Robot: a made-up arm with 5 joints.
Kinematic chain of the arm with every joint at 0, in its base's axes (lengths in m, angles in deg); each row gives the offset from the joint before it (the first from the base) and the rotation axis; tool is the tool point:
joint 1: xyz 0 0 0.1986 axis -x
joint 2: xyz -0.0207 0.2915 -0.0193 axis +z
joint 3: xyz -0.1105 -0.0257 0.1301 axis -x
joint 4: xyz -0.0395 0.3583 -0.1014 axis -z
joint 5: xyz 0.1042 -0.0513 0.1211 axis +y
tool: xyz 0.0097 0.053 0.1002
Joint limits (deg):
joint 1: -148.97..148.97
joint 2: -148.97..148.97
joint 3: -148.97..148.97
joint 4: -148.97..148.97
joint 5: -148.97..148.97
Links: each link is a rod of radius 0.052 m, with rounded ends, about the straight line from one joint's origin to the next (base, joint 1, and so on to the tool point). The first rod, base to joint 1, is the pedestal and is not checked.
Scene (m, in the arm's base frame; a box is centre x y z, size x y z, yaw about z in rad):
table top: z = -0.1
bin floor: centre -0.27 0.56 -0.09 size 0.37 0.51 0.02 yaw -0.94
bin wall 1: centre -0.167 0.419 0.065 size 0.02 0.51 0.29 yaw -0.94
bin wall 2: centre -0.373 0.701 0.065 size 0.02 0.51 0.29 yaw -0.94
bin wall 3: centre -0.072 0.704 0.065 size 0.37 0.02 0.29 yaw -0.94
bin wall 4: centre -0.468 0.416 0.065 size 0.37 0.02 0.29 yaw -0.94
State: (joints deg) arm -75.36 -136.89 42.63 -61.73 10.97
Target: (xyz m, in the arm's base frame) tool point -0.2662 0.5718 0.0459
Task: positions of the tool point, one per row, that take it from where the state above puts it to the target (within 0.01 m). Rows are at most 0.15 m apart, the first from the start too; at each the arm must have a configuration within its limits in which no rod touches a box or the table.
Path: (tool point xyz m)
1: 0.2891 0.2487 0.2460
2: 0.2359 0.3524 0.2718
3: 0.1612 0.4421 0.2982
4: 0.0680 0.5124 0.3243
5: -0.0388 0.5591 0.3498
6: -0.1526 0.5792 0.3756
7: -0.2662 0.5718 0.4036
8: -0.2669 0.5958 0.2840
9: -0.2668 0.5956 0.1632
10: -0.2662 0.5718 0.0459

